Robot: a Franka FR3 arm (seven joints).
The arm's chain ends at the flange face. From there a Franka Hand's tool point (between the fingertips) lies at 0.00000 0.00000 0.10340 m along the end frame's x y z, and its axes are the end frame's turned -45 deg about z.
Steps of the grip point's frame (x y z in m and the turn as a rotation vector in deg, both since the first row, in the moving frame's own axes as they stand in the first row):
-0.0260 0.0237 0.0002 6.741 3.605 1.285
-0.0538 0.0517 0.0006 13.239 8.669 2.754
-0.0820 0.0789 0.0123 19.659 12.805 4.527
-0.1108 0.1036 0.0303 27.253 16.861 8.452
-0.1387 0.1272 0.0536 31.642 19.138 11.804
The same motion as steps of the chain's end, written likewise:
0.0022 0.0484 0.0011 7.316 -2.217 1.285
0.0036 0.1023 0.0045 15.491 -3.231 2.754
0.0047 0.1544 0.0208 22.956 -4.847 4.527
0.0034 0.2058 0.0460 31.193 -7.348 8.452
0.0002 0.2496 0.0743 35.907 -8.842 11.804

